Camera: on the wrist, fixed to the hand. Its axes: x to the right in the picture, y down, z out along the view.
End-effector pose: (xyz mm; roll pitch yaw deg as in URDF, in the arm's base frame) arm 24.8 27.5 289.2 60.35 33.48 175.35
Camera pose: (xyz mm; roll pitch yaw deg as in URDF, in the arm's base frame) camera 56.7 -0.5 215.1 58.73 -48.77 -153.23
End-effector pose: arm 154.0 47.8 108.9 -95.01 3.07 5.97
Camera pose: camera 175.6 -6.9 170.8 -5.80 85.49 95.38
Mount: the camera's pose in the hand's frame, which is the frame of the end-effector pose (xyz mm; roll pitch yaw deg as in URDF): 12.5 -57.5 -61.9 -4.93 -9.51 86.85
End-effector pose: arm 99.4 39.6 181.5 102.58 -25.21 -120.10
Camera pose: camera 147.7 -22.5 148.2 -137.32 -59.33 107.34
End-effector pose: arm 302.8 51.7 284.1 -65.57 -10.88 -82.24
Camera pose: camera 224.4 33.7 312.7 -28.43 53.43 -12.83
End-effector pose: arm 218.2 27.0 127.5 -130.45 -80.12 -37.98
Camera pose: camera 148.7 68.8 154.2 -100.53 5.37 -69.01
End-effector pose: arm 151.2 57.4 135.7 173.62 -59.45 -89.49
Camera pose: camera 214.9 99.1 174.5 -125.96 -1.08 -175.20
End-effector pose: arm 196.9 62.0 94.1 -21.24 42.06 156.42
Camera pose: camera 241.4 125.5 58.4 36.82 10.77 -108.00
